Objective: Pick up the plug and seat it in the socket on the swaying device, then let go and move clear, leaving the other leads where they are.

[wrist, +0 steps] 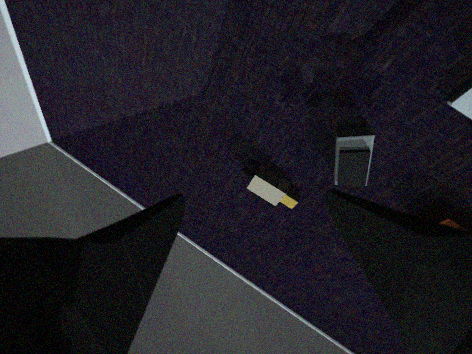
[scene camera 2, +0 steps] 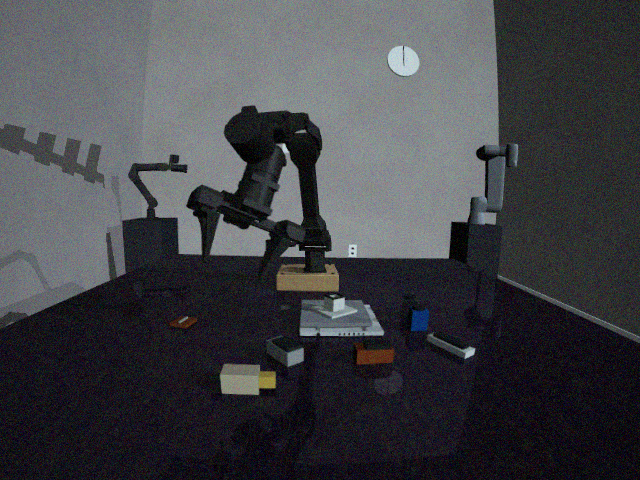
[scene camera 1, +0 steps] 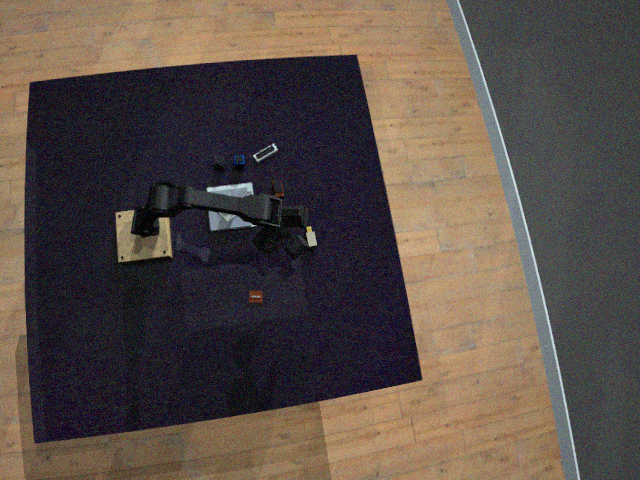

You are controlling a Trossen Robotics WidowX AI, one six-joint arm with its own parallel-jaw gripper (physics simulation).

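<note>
The plug (scene camera 1: 311,238) (scene camera 2: 240,379) (wrist: 264,190), a cream block with a yellow tip, lies on the dark mat. My gripper (scene camera 1: 281,248) (scene camera 2: 234,269) (wrist: 254,198) is open and empty, well above the mat. In the wrist view the plug shows between the fingertips but far below them. The device (scene camera 1: 218,190) (scene camera 2: 316,330) (wrist: 464,105) is a pale tray with a grey top, nearer the arm's base. Its small white socket block (scene camera 2: 334,304) stands on the top in scene camera 2; the arm partly covers the device in scene camera 1.
Near the device lie a grey box (scene camera 2: 292,355) (wrist: 354,167), an orange box (scene camera 1: 279,189) (scene camera 2: 374,354) (wrist: 451,223), a blue block (scene camera 1: 238,159) (scene camera 2: 419,320), a dark block (scene camera 1: 219,162) and a long white piece (scene camera 1: 265,152) (scene camera 2: 451,346). A flat orange piece (scene camera 1: 255,296) (scene camera 2: 184,322) lies apart.
</note>
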